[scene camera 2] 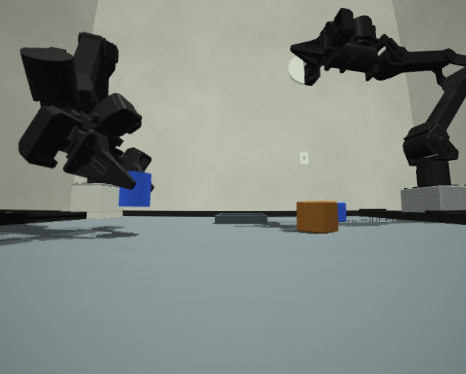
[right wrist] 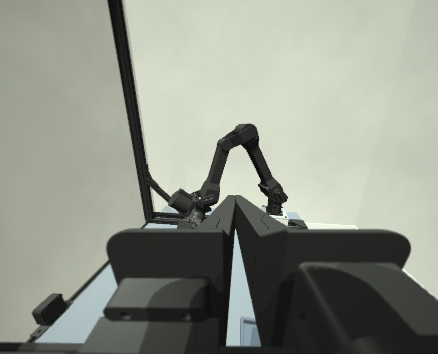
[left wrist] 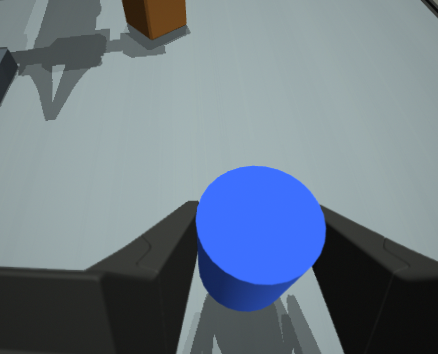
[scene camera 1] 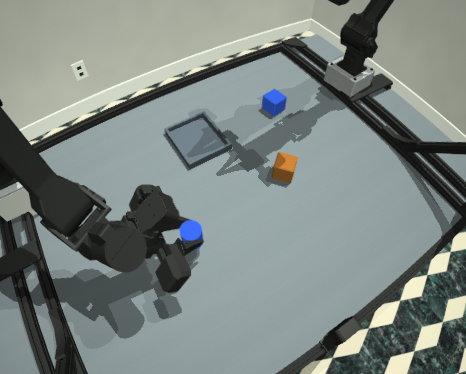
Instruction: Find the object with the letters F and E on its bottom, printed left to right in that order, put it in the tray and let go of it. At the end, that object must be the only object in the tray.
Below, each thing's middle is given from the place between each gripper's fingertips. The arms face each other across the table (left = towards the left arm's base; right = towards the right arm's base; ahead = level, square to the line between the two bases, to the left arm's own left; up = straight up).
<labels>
My left gripper is now 8 cm short of the orange cube (scene camera 2: pixel 321 217), 24 cm to the left of it and 4 cm above it. Also, from my left hand: grey tray (scene camera 1: pixel 197 139): 25 cm ahead, 10 cm to the right, 5 cm below.
Now: the orange cube 38 cm below my right hand, 11 cm behind it and 1 cm to the right of it. Round my right hand: grey tray: 39 cm below, 13 cm to the left, 6 cm ahead.
</labels>
